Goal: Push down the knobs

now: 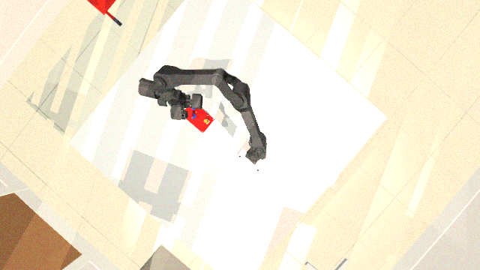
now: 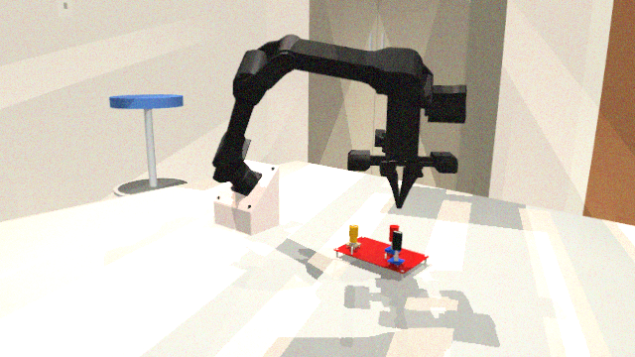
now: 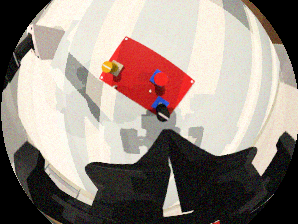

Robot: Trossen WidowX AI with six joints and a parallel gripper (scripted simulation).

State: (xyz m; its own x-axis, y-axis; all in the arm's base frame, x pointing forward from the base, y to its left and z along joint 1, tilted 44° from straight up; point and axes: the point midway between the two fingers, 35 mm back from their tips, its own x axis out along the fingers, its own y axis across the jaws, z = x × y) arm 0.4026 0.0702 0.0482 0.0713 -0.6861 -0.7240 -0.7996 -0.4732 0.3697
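Now: the black knob 60 mm below my gripper tip. Round my gripper tip: yellow knob 110 mm behind, 10 mm to the left, 80 mm below.
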